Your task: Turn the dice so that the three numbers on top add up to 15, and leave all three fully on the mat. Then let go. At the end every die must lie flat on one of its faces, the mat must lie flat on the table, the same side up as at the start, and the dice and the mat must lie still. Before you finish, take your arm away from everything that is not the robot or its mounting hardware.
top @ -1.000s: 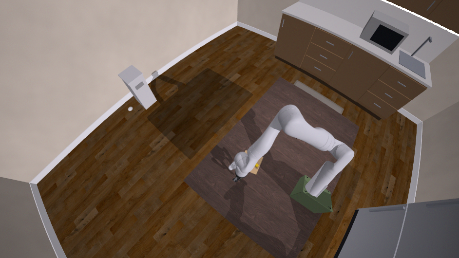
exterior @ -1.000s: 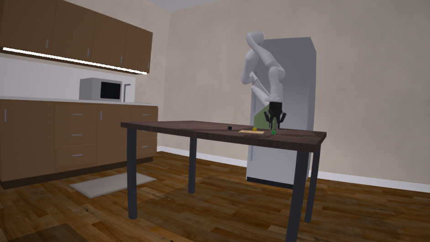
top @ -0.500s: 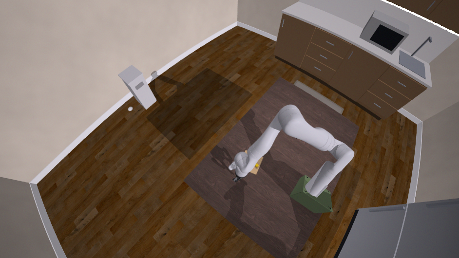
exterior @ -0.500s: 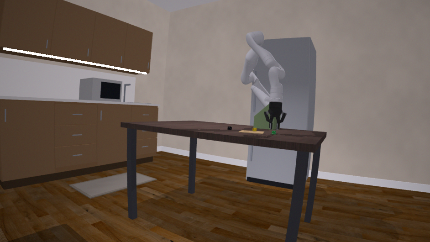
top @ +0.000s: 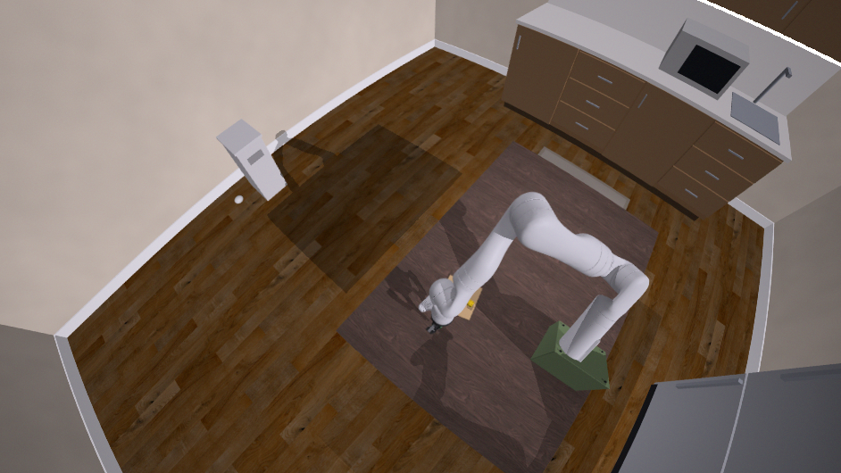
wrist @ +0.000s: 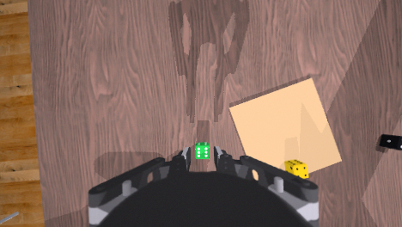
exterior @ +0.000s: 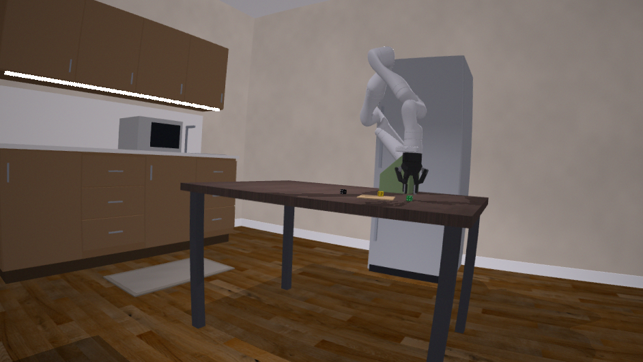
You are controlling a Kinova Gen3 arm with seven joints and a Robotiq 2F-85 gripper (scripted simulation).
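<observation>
Now: hand 4 cm above the green die. Round my hand: black die 30 cm to the right, 4 cm below; then yellow die 3 cm behind, 14 cm to the right, 3 cm below; then tan mat 2 cm ahead, 13 cm to the right, 4 cm below.
</observation>
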